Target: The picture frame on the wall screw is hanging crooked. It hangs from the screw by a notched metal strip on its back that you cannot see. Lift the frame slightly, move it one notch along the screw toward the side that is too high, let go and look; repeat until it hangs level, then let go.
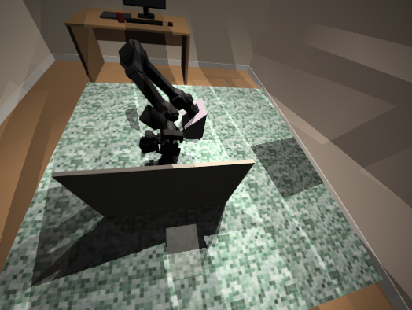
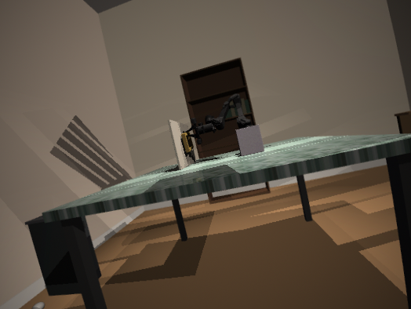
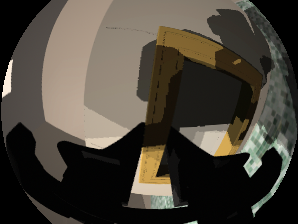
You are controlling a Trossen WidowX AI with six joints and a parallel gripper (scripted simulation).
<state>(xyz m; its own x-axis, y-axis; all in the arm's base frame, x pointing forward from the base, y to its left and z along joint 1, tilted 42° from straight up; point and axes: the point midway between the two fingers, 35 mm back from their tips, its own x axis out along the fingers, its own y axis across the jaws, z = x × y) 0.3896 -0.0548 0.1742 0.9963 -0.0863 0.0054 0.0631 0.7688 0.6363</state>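
My gripper tip is now 50 mm above the gold picture frame and 10 mm to the left of it. From my gripper tip the other things lie so: grey wall panel: 70 mm below, 20 mm ahead, 10 mm to the right.
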